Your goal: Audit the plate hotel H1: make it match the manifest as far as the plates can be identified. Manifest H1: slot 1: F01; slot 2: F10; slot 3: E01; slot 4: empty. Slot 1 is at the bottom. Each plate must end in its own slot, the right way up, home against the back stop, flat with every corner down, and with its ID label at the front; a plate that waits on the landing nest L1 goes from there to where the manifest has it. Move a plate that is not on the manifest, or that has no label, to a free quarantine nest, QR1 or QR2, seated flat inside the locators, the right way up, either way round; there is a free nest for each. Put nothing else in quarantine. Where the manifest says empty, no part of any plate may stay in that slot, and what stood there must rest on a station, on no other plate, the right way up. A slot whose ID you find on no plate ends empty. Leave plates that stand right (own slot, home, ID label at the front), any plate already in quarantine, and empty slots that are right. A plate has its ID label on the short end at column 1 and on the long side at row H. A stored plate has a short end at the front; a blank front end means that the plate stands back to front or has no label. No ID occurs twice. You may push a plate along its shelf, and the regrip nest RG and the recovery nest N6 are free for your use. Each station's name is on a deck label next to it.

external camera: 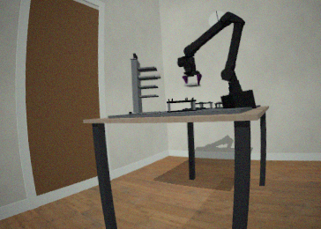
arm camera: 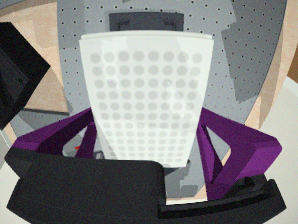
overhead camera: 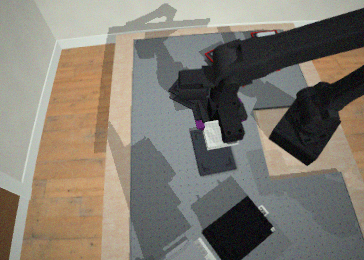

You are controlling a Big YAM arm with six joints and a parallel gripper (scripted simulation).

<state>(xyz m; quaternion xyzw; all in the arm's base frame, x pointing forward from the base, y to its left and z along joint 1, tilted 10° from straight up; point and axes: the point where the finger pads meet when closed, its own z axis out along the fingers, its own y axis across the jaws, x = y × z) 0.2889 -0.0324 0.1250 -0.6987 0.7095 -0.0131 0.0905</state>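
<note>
Now: hand 1 cm past the black nest, 27 cm to the right of it and 12 cm above it. Round my hand: pale plate (15 cm behind, 35 cm to the right, 13 cm below); then L1 label (7 cm behind, 16 cm to the right, 18 cm below); then red-edged nest (15 cm behind, 35 cm to the right, 14 cm below).
</note>
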